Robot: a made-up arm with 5 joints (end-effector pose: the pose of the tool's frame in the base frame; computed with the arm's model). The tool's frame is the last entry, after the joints. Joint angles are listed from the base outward.
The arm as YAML. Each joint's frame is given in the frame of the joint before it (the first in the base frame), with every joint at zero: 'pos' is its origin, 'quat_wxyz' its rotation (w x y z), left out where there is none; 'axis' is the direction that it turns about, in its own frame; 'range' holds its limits. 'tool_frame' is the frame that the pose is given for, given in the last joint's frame.
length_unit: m
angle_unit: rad
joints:
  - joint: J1
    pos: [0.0, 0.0, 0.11]
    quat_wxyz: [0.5, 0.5, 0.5, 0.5]
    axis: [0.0, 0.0, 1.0]
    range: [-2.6, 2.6]
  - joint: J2
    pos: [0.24, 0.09, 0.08]
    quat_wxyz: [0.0, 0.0, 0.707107, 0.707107]
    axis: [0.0, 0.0, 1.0]
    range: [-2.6, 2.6]
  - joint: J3
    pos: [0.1, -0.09, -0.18]
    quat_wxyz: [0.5, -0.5, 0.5, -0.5]
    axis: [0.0, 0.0, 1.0]
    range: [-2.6, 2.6]
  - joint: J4
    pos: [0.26, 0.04, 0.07]
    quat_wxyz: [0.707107, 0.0, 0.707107, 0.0]
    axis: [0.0, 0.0, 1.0]
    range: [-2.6, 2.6]
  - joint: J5
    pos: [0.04, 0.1, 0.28]
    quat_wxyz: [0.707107, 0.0, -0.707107, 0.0]
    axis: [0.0, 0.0, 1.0]
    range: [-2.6, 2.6]
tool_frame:
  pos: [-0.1, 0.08, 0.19]
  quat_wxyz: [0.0, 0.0, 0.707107, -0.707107]
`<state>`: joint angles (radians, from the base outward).
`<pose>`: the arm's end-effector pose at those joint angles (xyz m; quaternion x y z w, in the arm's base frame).
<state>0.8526 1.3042 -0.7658 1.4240 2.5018</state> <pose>0.1304 -0.4328 0.2035 -0.3461 0.7324 -0.5627 0.1647</pose>
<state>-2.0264 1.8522 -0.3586 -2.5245 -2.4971</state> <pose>0.2758 0.2940 0.4848 -0.5631 -0.7447 0.1800 0.3098</pose>
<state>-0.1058 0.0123 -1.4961 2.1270 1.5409</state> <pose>0.0455 0.1852 0.4648 -0.0710 0.0352 0.8752 0.4772</pose>
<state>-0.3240 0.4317 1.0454 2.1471 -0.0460</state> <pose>-0.2486 -0.2907 -0.1937 -0.7576 -0.4365 -0.2893 0.3896</pose>
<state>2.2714 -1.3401 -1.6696 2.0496 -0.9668</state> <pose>-0.1781 -0.3428 -0.1611 0.1244 0.2401 0.8725 0.4070</pose>
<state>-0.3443 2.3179 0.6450 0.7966 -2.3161</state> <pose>0.7608 -0.1371 -0.3759 -0.7340 0.3086 0.3645 0.4829</pose>
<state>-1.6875 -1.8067 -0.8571 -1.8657 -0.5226</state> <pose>0.2787 0.1204 -0.6190 0.3898 -0.5890 -0.0053 0.7079</pose>
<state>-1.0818 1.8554 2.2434 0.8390 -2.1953</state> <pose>0.3405 -0.2138 -0.7603 -0.2741 0.4335 0.3649 0.7771</pose>
